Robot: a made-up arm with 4 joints.
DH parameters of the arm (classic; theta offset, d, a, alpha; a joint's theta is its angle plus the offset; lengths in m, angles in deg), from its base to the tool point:
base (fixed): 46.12 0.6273 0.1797 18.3
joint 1: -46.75 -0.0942 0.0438 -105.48
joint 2: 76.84 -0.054 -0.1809 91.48
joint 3: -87.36 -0.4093 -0.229 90
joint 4: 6.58 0 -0.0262 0
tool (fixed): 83.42 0.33 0 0
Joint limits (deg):
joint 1: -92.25..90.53
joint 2: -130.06..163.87
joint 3: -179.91..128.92
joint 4: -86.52..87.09
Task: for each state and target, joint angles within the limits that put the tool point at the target. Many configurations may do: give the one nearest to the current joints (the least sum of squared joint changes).
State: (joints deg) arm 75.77 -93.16 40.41 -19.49
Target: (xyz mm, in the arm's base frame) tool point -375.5 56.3 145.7
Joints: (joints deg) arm 49.59 -77.93 -16.03 -26.60
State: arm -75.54 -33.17 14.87 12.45
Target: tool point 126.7 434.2 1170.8
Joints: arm -48.81 10.81 24.62 -2.06
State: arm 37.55 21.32 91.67 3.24
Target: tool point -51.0 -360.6 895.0
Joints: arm 13.63 22.75 117.27 -0.91
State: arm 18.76 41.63 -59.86 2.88
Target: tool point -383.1 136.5 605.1
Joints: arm 44.91 19.59 -80.37 4.17
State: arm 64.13 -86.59 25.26 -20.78
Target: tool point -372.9 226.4 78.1
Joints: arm 11.33 -92.94 2.94 -13.55
